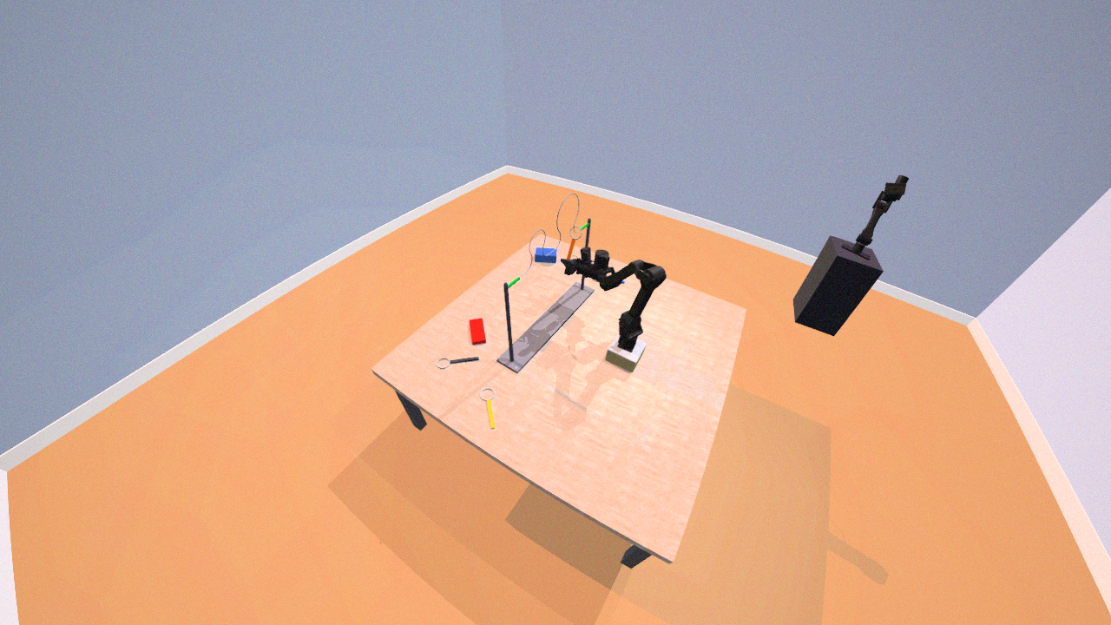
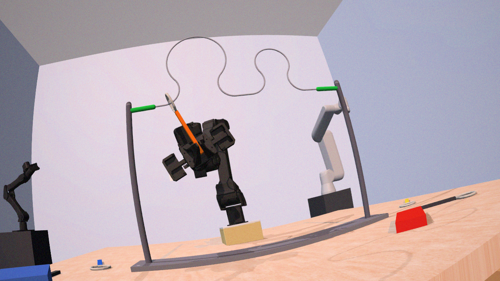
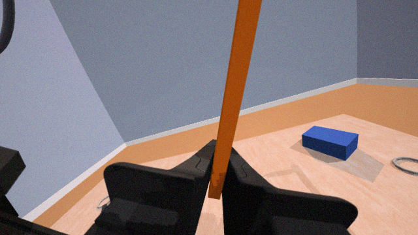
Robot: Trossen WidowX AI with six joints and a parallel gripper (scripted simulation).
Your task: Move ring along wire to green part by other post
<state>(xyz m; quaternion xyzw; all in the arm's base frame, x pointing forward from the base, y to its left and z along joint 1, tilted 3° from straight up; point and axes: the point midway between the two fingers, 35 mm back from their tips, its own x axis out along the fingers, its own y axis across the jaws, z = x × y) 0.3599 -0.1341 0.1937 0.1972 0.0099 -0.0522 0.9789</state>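
My gripper tip is 120 mm to the right of the wire rig, 30 mm below it and 20 mm past it. From my gripper tip the other things lie so: orange-handled ring: 80 mm above, 40 mm behind, 30 mm to the right; blue block: 330 mm to the right, 250 mm ahead, 240 mm below; blue-handled ring: 310 mm to the right, 270 mm below, 120 mm behind.
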